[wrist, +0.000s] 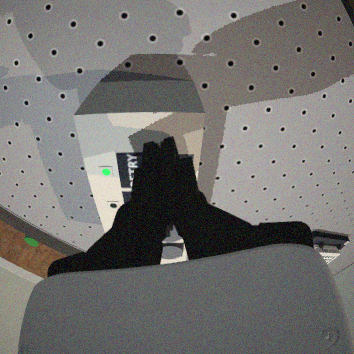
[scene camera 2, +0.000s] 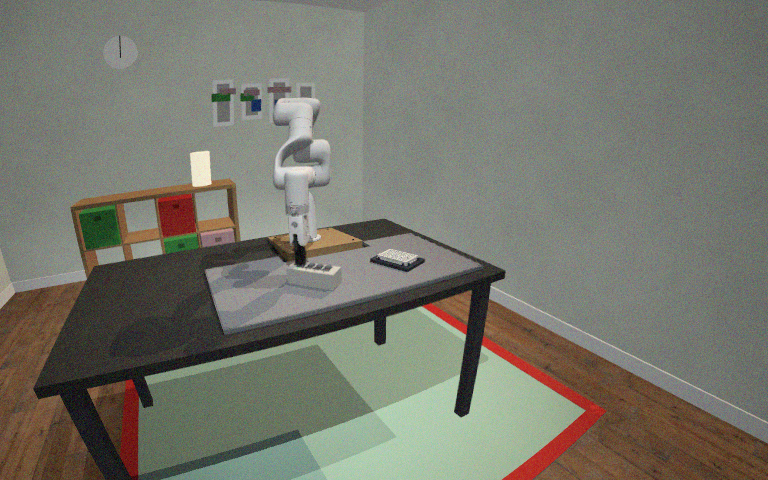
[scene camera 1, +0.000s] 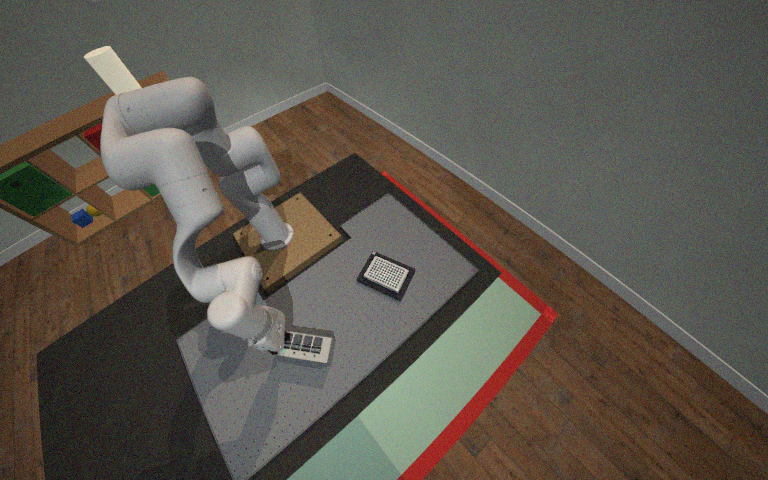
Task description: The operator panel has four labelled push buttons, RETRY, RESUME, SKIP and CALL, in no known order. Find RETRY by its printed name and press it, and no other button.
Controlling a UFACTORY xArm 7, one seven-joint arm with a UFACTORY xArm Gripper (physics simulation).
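Frame: origin at the arm's base, x ahead, y left, z up, level; metres.
Where they show: gripper, fingertip midpoint: (wrist: 165, 159) (scene camera 2: 300, 263) (scene camera 1: 285, 337); arm's base, link origin: (scene camera 1: 278, 236).
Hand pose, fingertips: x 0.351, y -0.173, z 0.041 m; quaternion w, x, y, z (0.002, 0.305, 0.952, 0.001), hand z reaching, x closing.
Things, the pixels of their top centre, and the offset from my fingertips. "spot": a spot on its surface instead. Level surfaces: height alone.
- operator panel, top centre: (wrist: 144, 221) (scene camera 1: 300, 345) (scene camera 2: 313, 266) 0.002 m up, 0.051 m ahead, 0.022 m left
- RETRY label, surface spot: (wrist: 131, 170) spot: 0.000 m up, 0.019 m ahead, 0.010 m right
- white gridded block, top centre: (scene camera 1: 386, 272) (scene camera 2: 397, 255) 0.027 m down, 0.047 m ahead, 0.360 m left
- grey perforated mat, surface height: 0.053 m down
The operator panel (scene camera 1: 327, 348) (scene camera 2: 317, 279) (wrist: 98, 185) is a white box with a row of dark buttons. In the wrist view the RETRY label (wrist: 131, 170) is partly covered by the fingers, and a small light (wrist: 106, 172) beside it glows green. The light (wrist: 113, 205) by the neighbouring button is dark. My gripper (scene camera 2: 300, 263) (wrist: 165, 159) is shut and empty, pointing down with its tips at the RETRY end of the panel. The fingers hide the RETRY button face, so contact cannot be seen. The names on the other buttons are not readable.
A white gridded block (scene camera 1: 386, 273) (scene camera 2: 398, 256) sits in a dark tray on the grey perforated mat (scene camera 1: 430, 249) (scene camera 2: 249, 308), away from the panel. The wooden base plate (scene camera 1: 317, 220) (scene camera 2: 342, 242) under the arm stands behind the panel.
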